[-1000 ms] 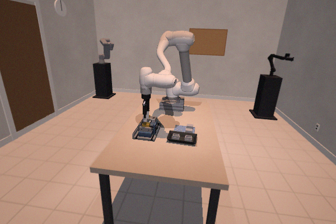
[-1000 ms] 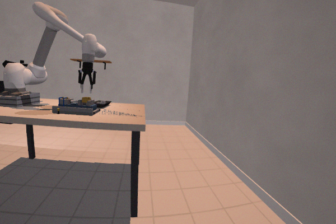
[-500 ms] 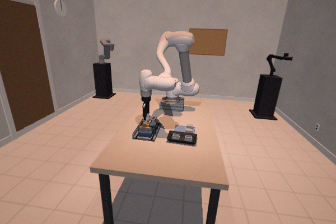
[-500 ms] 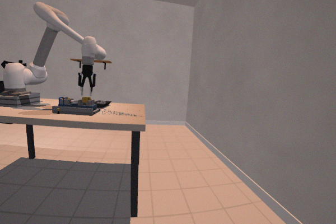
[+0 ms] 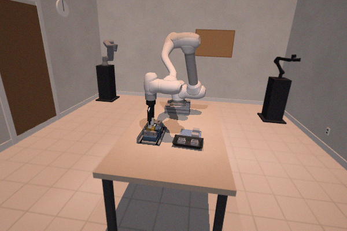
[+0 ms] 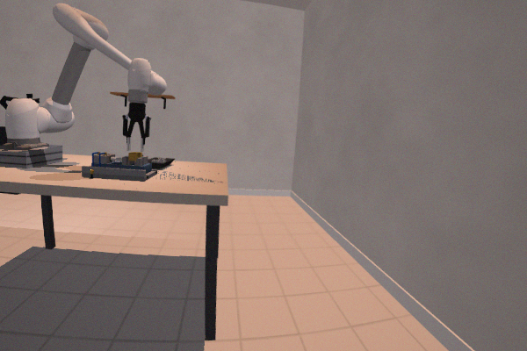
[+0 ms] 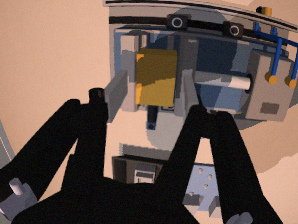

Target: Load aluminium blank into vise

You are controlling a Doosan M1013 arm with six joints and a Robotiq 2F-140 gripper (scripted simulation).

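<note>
Right now my hand is 50 mm above the brass blank. Round my hand: vise 70 mm behind, 110 mm below; then piston rod 90 mm behind, 70 mm below; then vise plate 150 mm behind, 320 mm to the left, 150 mm below.
</note>
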